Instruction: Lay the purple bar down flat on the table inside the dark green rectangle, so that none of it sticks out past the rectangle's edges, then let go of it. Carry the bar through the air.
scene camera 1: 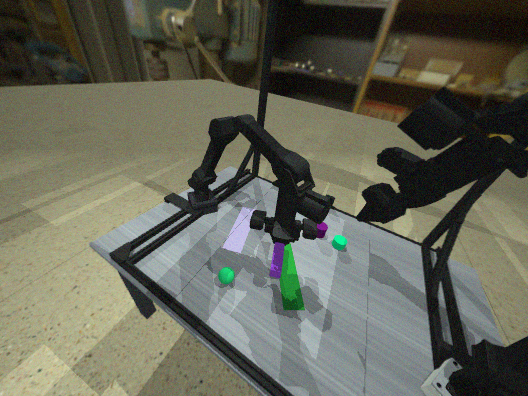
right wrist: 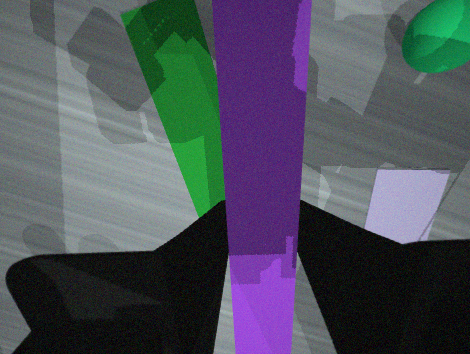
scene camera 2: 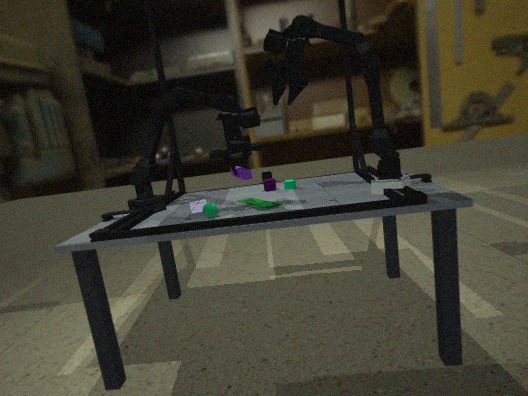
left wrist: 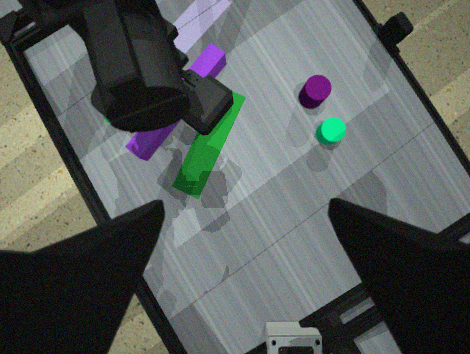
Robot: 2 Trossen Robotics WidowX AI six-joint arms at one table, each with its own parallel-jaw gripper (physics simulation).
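Frame: origin at the left arm's base, x ahead, y right, z down, level; centimetres.
Where they show: left gripper, fingertip midpoint: (scene camera 1: 371,214) (scene camera 2: 282,105) (left wrist: 246,206); right gripper, fingertip midpoint: (scene camera 1: 279,243) (right wrist: 258,207); left arm's base at its link origin: (scene camera 2: 390,177); right arm's base at its link origin: (scene camera 1: 202,196) (scene camera 2: 145,197).
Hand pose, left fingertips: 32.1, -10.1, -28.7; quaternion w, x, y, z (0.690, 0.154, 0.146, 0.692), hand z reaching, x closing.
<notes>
Things, the pixels of their top centre, and the offset from my left fingertips, as dx, dy, dz. "*": a spot on its surface instead.
- purple bar at its top centre: (right wrist: 261,221) (left wrist: 175,99) (scene camera 1: 280,240) (scene camera 2: 239,168) +14.8, -10.0, +19.8
- green rectangle at a spot on its surface: (right wrist: 185,115) (left wrist: 206,155) (scene camera 1: 291,280) (scene camera 2: 264,202) * +8.1, -7.3, +33.3
- pale lavender rectangle at a spot on its surface: (right wrist: 407,200) * +29.4, -18.7, +33.3
- green ball at its top centre: (scene camera 1: 226,270) (scene camera 2: 208,202) +17.0, -26.1, +28.5
- dark purple cylinder at its top centre: (left wrist: 318,87) (scene camera 1: 321,225) (scene camera 2: 269,179) +20.8, +15.7, +28.8
- teal cylinder at its top centre: (left wrist: 333,129) (scene camera 2: 289,180) (scene camera 1: 340,239) +12.7, +19.1, +30.2
The purple bar (scene camera 1: 276,260) (scene camera 2: 242,173) (left wrist: 145,142) (right wrist: 262,125) hangs in the air above the table. My right gripper (right wrist: 258,207) is shut on it. The green rectangle (scene camera 1: 291,285) (scene camera 2: 260,203) (left wrist: 205,155) (right wrist: 185,115) lies flat on the table, below the bar and to its right in scene camera 1. In the right wrist view the bar covers part of the rectangle's right side, and their long sides are at an angle. The right arm hides the bar's middle in the left wrist view. My left gripper (scene camera 2: 282,102) (left wrist: 246,206) is open and empty, high above the table.
A pale lavender rectangle (scene camera 1: 239,230) (right wrist: 407,200) lies left of the bar in scene camera 1. A green ball (scene camera 1: 226,275) (scene camera 2: 210,209) is nearer the front left. A dark purple cylinder (scene camera 1: 322,229) (left wrist: 315,91) and a teal cylinder (scene camera 1: 339,242) (left wrist: 331,131) stand behind on the right.
</notes>
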